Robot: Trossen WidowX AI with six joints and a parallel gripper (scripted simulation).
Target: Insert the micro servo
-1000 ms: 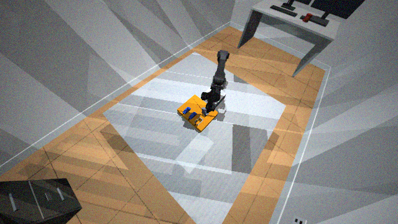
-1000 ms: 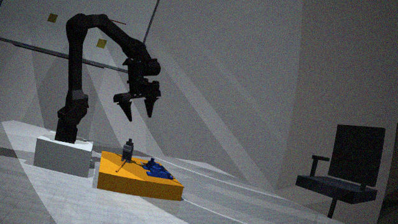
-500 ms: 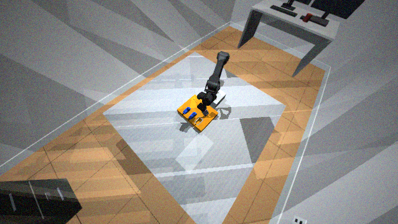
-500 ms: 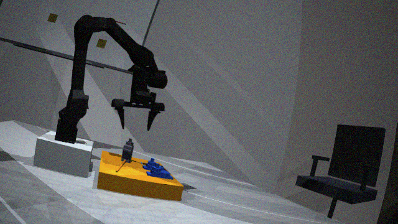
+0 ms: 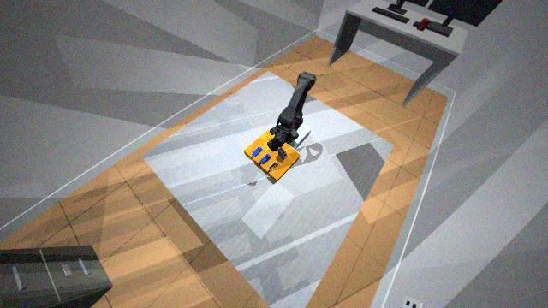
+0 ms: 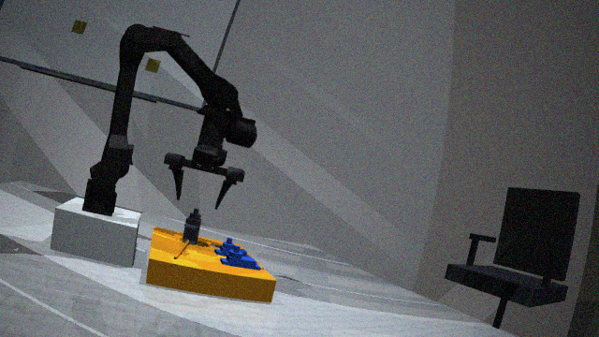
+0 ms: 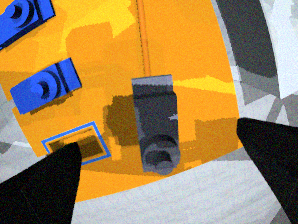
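My gripper tip is 12 cm above the orange deck, 4 cm to the left of it and 2 cm past it.
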